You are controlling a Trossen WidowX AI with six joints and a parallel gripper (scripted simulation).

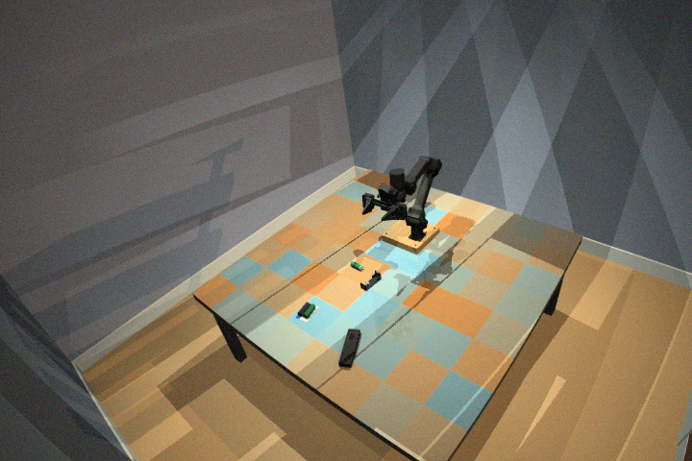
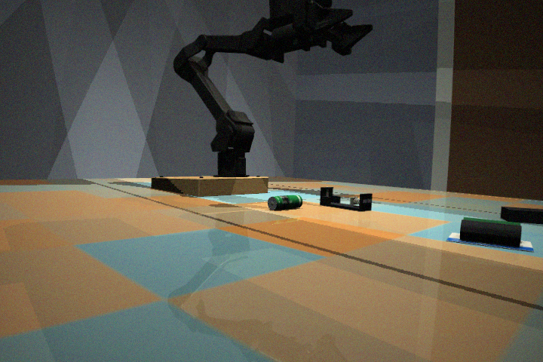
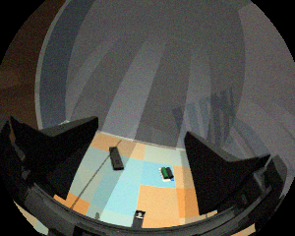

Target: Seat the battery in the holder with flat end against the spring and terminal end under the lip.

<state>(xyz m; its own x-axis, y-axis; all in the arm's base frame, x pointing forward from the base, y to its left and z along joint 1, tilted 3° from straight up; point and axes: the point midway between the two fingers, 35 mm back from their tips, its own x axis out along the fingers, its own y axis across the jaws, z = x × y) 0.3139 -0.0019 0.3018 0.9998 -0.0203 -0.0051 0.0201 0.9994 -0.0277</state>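
Now: the green battery 5 cm behind my gripper tip, 15 cm to the right of it and 34 cm below it. From my gripper tip the other things lie so: long black bar (33 cm ahead, 8 cm to the left, 34 cm below); white-blue card (26 cm ahead, 18 cm to the right, 34 cm below).
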